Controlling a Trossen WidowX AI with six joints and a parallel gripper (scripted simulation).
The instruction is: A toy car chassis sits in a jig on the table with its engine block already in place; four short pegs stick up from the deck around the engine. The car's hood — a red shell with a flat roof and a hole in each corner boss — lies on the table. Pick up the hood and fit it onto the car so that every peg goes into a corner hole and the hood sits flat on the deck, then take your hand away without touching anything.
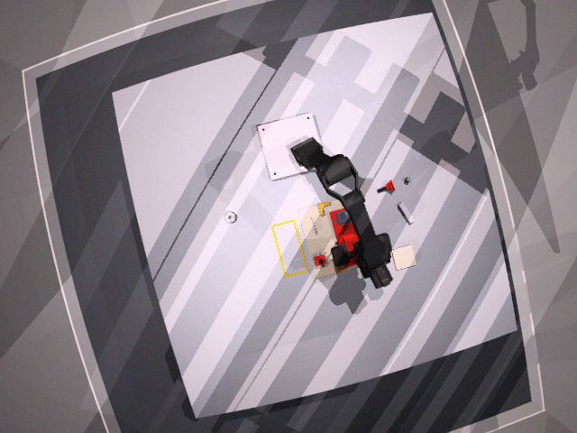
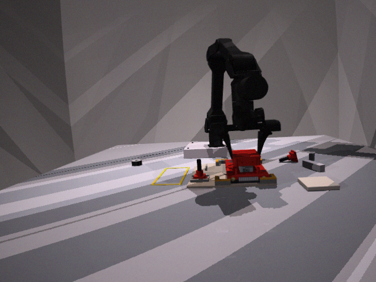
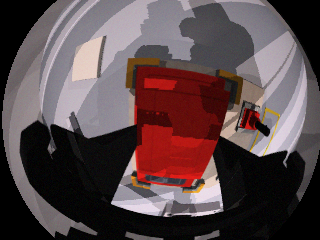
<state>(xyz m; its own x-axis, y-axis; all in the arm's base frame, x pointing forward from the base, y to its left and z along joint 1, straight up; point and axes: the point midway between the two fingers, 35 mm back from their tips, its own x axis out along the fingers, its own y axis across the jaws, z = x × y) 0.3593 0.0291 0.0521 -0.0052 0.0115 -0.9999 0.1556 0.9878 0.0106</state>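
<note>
The red hood lies 10 mm above my gripper tip. Also, from my gripper tip: tan tile 150 mm to the left, 110 mm ahead, 50 mm below.
</note>
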